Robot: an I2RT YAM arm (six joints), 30 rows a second.
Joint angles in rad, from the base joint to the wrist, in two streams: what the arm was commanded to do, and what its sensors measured. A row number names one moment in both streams.
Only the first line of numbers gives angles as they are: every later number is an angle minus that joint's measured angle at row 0.
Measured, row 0: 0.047 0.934 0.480 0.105 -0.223 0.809
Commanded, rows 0 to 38: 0.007 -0.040 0.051 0.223 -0.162 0.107; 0.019 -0.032 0.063 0.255 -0.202 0.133; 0.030 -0.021 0.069 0.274 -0.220 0.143; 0.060 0.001 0.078 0.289 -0.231 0.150; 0.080 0.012 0.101 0.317 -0.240 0.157; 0.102 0.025 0.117 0.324 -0.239 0.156; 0.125 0.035 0.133 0.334 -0.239 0.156; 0.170 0.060 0.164 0.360 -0.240 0.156; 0.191 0.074 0.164 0.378 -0.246 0.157; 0.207 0.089 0.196 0.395 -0.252 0.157; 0.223 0.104 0.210 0.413 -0.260 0.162; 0.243 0.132 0.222 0.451 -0.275 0.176; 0.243 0.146 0.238 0.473 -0.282 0.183; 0.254 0.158 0.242 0.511 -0.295 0.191; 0.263 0.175 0.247 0.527 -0.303 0.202; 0.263 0.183 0.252 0.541 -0.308 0.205; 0.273 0.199 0.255 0.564 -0.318 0.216; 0.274 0.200 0.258 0.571 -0.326 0.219; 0.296 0.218 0.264 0.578 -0.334 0.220; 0.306 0.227 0.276 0.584 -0.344 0.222; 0.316 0.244 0.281 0.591 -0.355 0.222; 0.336 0.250 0.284 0.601 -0.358 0.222; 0.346 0.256 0.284 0.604 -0.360 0.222; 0.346 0.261 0.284 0.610 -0.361 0.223; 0.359 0.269 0.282 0.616 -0.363 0.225; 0.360 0.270 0.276 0.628 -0.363 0.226; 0.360 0.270 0.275 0.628 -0.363 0.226; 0.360 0.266 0.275 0.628 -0.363 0.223; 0.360 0.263 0.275 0.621 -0.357 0.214; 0.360 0.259 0.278 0.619 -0.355 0.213; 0.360 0.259 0.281 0.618 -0.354 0.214; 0.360 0.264 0.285 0.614 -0.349 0.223; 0.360 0.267 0.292 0.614 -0.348 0.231; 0.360 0.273 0.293 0.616 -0.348 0.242; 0.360 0.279 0.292 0.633 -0.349 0.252; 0.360 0.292 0.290 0.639 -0.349 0.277; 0.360 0.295 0.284 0.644 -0.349 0.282; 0.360 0.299 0.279 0.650 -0.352 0.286; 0.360 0.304 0.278 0.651 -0.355 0.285
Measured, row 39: 0.354 0.306 0.212 0.463 -0.338 0.206
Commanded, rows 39 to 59: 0.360 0.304 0.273 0.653 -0.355 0.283; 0.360 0.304 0.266 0.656 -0.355 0.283; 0.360 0.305 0.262 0.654 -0.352 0.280; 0.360 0.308 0.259 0.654 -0.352 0.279; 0.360 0.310 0.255 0.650 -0.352 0.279; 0.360 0.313 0.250 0.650 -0.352 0.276; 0.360 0.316 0.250 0.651 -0.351 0.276; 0.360 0.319 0.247 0.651 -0.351 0.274; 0.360 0.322 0.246 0.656 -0.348 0.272; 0.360 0.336 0.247 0.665 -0.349 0.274; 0.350 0.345 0.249 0.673 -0.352 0.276; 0.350 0.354 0.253 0.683 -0.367 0.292; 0.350 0.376 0.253 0.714 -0.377 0.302; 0.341 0.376 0.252 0.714 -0.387 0.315; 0.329 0.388 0.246 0.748 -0.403 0.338; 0.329 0.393 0.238 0.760 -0.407 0.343; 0.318 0.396 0.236 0.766 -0.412 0.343; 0.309 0.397 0.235 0.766 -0.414 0.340; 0.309 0.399 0.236 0.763 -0.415 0.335; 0.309 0.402 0.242 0.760 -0.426 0.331; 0.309 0.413 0.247 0.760 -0.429 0.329
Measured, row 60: 0.322 0.431 0.206 0.546 -0.381 0.265
